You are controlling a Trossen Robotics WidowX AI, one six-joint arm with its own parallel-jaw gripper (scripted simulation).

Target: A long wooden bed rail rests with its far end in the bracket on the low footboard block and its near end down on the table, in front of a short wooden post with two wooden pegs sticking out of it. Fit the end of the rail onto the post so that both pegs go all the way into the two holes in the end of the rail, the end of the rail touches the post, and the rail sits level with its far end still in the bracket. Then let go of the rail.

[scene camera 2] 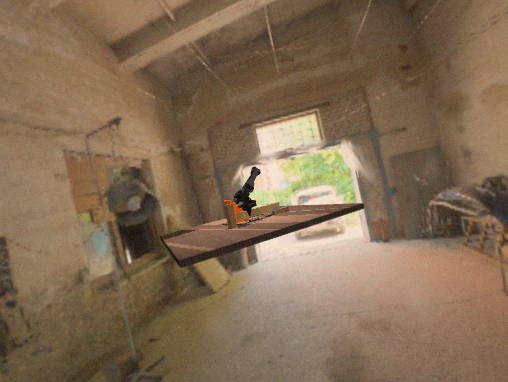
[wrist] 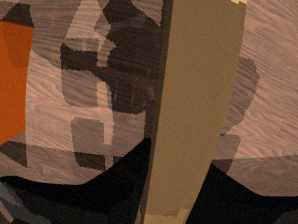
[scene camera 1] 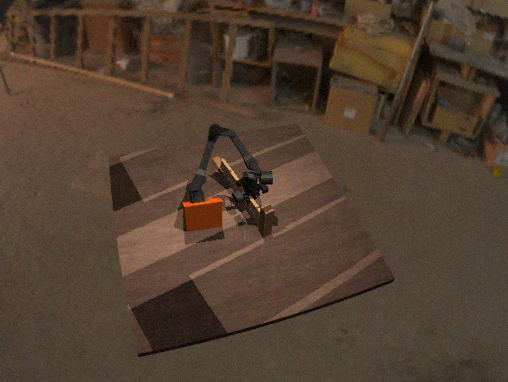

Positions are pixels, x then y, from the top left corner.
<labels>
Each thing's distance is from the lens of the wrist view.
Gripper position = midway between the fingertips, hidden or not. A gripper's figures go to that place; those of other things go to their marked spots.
my gripper (wrist: 163,145): 10 cm
long wooden rail (wrist: 199,58): 4 cm
</labels>
